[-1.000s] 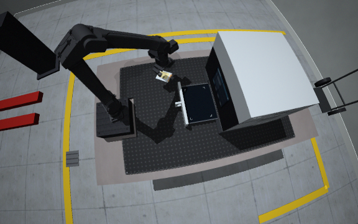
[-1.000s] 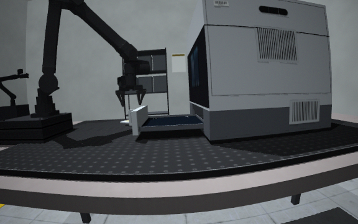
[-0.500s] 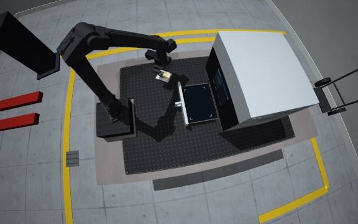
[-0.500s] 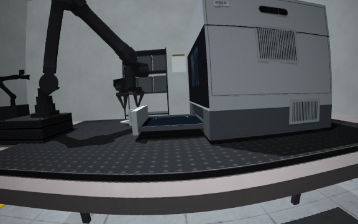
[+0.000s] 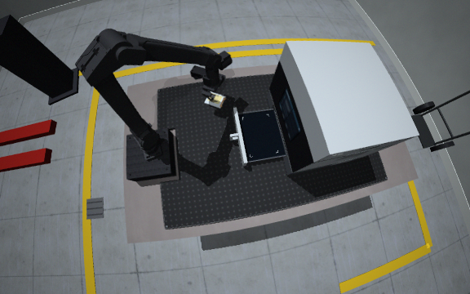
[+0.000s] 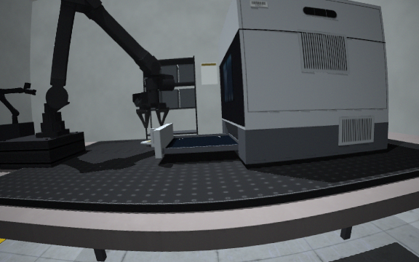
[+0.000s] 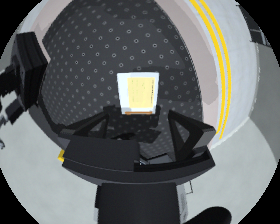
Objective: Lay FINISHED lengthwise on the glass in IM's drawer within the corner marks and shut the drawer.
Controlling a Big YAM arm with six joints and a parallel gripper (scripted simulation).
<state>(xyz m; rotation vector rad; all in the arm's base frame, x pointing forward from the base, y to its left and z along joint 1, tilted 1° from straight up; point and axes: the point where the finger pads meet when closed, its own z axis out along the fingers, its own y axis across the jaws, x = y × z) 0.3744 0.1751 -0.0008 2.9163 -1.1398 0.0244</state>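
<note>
Now: hand 1 cm short of the finished cassette and 7 cm above it. Also, from my hand: drawer (15 cm ahead, 29 cm to the right, 2 cm below).
</note>
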